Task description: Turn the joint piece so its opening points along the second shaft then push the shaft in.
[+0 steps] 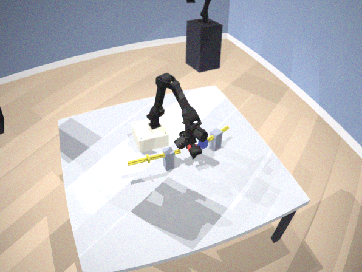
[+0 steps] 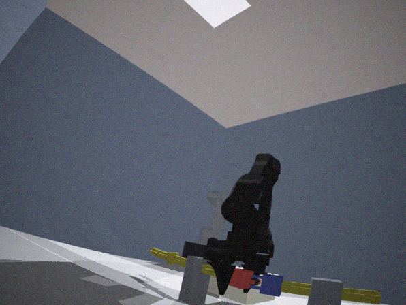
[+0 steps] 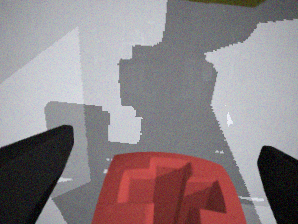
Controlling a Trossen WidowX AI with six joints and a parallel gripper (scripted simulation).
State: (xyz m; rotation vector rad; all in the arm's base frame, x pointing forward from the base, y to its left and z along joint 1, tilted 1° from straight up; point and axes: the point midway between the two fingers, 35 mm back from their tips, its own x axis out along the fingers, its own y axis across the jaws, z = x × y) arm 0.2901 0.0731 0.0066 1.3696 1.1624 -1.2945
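Now: the red square joint piece 10 mm to the left of my gripper tip and 40 mm above it.
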